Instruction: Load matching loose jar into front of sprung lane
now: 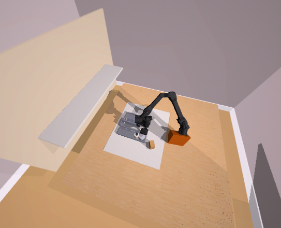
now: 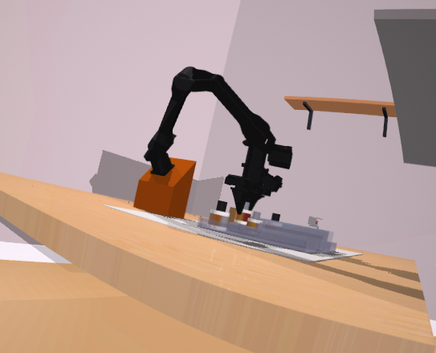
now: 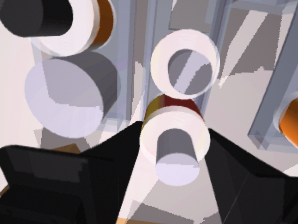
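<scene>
Now: gripper tip 140 mm to the right of the wooden block, 80 mm past it and 20 mm above it. Round my gripper tip: lane unit (150 mm ahead, 40 mm to the right, 30 mm below).
</scene>
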